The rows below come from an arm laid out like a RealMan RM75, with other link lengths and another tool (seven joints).
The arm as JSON. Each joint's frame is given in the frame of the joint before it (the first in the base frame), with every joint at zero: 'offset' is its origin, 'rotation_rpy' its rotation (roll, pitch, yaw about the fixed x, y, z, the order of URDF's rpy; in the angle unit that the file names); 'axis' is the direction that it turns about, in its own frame. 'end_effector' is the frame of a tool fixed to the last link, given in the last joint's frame.
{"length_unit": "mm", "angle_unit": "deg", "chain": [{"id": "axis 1", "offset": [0.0, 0.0, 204.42], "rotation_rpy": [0.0, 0.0, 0.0], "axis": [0.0, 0.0, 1.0]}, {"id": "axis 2", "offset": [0.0, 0.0, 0.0], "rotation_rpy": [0.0, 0.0, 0.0], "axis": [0.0, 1.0, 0.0]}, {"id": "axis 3", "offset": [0.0, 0.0, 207.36], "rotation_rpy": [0.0, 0.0, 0.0], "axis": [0.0, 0.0, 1.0]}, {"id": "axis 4", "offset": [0.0, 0.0, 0.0], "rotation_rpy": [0.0, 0.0, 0.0], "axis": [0.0, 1.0, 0.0]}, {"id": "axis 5", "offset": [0.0, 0.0, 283.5], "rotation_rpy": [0.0, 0.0, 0.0], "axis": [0.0, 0.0, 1.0]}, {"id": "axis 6", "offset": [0.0, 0.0, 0.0], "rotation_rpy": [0.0, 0.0, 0.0], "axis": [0.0, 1.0, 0.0]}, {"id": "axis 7", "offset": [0.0, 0.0, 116.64], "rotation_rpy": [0.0, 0.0, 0.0], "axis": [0.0, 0.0, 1.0]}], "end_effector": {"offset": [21.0, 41.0, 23.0], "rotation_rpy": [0.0, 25.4, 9.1]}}
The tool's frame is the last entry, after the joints.
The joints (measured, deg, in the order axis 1, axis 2, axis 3, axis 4, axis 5, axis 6, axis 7), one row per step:
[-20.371, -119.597, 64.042, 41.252, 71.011, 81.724, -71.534]
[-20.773, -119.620, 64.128, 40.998, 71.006, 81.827, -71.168]
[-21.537, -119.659, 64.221, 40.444, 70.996, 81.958, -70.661]
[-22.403, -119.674, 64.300, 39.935, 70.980, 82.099, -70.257]
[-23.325, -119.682, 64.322, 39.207, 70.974, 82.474, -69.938]
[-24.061, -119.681, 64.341, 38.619, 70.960, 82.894, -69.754]
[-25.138, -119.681, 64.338, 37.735, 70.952, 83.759, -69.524]
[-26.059, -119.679, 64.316, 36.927, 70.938, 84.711, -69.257]
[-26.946, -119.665, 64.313, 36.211, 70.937, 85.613, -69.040]
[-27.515, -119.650, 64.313, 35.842, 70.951, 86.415, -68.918]
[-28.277, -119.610, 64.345, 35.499, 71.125, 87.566, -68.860]
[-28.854, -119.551, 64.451, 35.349, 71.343, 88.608, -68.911]
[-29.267, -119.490, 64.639, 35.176, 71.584, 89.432, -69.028]
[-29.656, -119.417, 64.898, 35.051, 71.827, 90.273, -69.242]
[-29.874, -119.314, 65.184, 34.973, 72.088, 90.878, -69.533]
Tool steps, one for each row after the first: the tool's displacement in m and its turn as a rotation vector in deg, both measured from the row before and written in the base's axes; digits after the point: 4 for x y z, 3 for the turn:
[0.0018, 0.0005, -0.0013, -0.021, 0.085, -0.533]
[0.0030, 0.0012, -0.0024, -0.119, 0.055, -0.765]
[0.0037, 0.0016, -0.0020, -0.141, 0.024, -0.846]
[0.0035, 0.0010, -0.0022, -0.376, -0.161, -0.850]
[0.0029, 0.0005, -0.0016, -0.394, -0.210, -0.733]
[0.0043, 0.0001, -0.0020, -0.701, -0.430, -1.224]
[0.0036, -0.0005, -0.0016, -0.647, -0.445, -1.207]
[0.0036, -0.0004, -0.0013, -0.623, -0.401, -1.186]
[0.0027, -0.0007, -0.0004, -0.455, -0.321, -1.007]
[0.0040, -0.0011, -0.0003, -0.722, -0.311, -1.513]
[0.0034, -0.0012, 0.0000, -0.718, -0.185, -1.371]
[0.0022, -0.0014, -0.0004, -0.769, -0.062, -1.016]
[0.0023, -0.0015, -0.0004, -0.876, -0.044, -1.019]
[0.0012, -0.0013, -0.0004, -0.824, 0.097, -0.664]

